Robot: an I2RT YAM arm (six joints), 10 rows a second.
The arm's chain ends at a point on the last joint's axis. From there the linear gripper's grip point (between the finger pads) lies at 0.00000 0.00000 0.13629 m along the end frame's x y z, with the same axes.
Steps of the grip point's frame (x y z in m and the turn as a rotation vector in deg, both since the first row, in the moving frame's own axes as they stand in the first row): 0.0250 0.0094 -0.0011 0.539 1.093 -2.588; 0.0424 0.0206 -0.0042 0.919 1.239 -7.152; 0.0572 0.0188 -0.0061 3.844 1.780 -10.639; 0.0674 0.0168 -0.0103 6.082 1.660 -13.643; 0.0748 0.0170 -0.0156 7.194 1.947 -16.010; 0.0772 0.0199 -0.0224 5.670 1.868 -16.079; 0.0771 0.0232 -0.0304 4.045 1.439 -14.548; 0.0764 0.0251 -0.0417 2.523 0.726 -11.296
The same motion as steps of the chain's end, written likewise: 0.0224 0.0107 -0.0011 0.539 1.093 -2.588; 0.0396 0.0230 -0.0042 0.919 1.239 -7.152; 0.0538 0.0283 -0.0057 3.844 1.780 -10.639; 0.0652 0.0316 -0.0095 6.082 1.660 -13.643; 0.0726 0.0345 -0.0145 7.194 1.947 -16.010; 0.0747 0.0338 -0.0217 5.670 1.868 -16.079; 0.0749 0.0331 -0.0300 4.045 1.439 -14.548; 0.0753 0.0312 -0.0416 2.523 0.726 -11.296
